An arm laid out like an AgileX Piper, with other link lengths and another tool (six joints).
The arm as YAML. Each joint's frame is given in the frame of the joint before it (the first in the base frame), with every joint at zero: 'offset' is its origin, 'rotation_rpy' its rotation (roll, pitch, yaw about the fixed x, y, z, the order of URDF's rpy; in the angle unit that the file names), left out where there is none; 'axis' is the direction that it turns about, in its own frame. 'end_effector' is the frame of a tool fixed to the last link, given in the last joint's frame.
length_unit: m
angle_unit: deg
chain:
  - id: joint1
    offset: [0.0, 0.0, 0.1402]
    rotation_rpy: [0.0, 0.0, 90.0]
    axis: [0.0, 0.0, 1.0]
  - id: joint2
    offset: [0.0, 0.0, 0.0]
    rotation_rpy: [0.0, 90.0, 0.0]
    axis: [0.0, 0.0, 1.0]
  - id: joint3
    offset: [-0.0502, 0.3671, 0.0]
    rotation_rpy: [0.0, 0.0, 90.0]
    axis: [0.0, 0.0, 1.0]
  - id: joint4
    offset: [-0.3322, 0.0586, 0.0]
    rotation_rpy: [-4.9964, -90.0, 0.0]
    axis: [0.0, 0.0, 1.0]
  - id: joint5
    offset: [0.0, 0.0, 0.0]
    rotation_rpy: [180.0, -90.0, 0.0]
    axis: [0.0, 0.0, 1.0]
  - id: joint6
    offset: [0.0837, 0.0, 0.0]
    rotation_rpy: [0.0, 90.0, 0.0]
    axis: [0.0, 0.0, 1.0]
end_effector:
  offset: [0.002, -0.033, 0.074]
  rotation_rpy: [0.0, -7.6, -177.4]
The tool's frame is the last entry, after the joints.
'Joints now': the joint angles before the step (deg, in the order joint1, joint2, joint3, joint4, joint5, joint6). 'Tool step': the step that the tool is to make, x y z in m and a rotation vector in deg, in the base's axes. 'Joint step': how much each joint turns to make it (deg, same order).
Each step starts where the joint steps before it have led.
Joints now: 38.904, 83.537, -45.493, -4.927, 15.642, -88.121
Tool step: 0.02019, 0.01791, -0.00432, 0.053, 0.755, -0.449
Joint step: 0.172, 4.469, -4.126, -0.001, 0.230, 0.803
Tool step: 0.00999, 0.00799, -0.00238, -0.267, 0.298, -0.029
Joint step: 0.000, 2.121, -2.119, -0.002, 0.399, 0.002
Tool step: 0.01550, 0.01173, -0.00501, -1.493, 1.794, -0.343
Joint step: 0.000, 3.552, -4.126, 0.002, 2.923, 0.170
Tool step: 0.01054, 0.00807, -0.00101, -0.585, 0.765, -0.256
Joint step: -0.001, 2.120, -2.806, 0.002, 1.660, 0.169
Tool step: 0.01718, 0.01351, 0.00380, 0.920, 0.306, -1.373
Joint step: 0.001, 2.692, -4.070, -0.058, 1.091, 1.663
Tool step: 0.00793, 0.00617, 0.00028, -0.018, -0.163, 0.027
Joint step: 0.000, 1.375, -1.889, -0.116, 0.401, 0.002
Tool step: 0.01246, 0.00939, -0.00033, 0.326, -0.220, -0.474
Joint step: 0.000, 2.120, -2.750, -0.459, 0.286, 0.860
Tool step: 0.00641, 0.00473, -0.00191, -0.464, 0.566, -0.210
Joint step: 0.000, 1.376, -1.835, -0.058, 1.203, 0.172
